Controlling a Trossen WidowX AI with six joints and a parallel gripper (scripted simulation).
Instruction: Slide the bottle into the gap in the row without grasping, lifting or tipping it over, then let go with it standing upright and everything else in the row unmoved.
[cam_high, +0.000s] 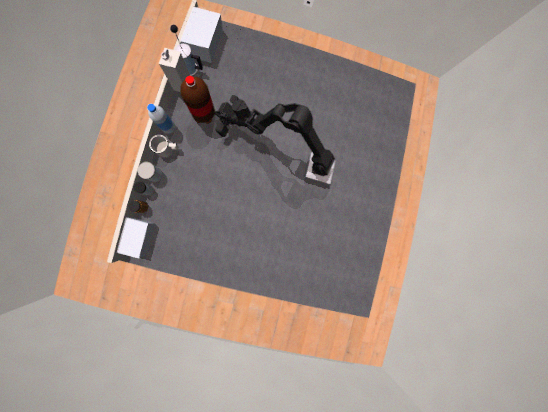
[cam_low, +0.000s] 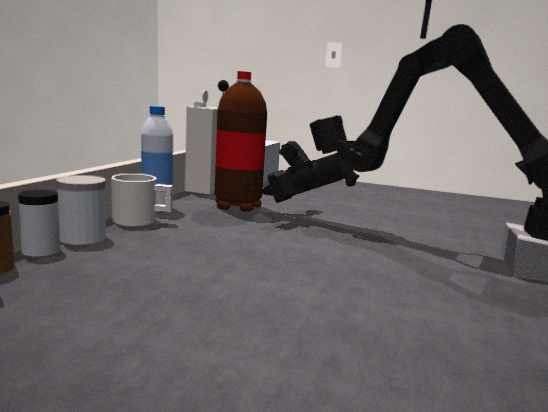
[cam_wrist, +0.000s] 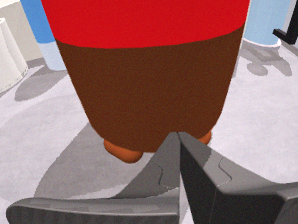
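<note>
The brown cola bottle lies 90 mm ahead of my hand and 90 mm above it. Round my hand: white microwave-like box 190 mm ahead, 370 mm to the right; then blue-capped water bottle 230 mm ahead, 110 mm to the left, 50 mm above; then blue pitcher 210 mm ahead, 210 mm to the right, 80 mm above.
</note>
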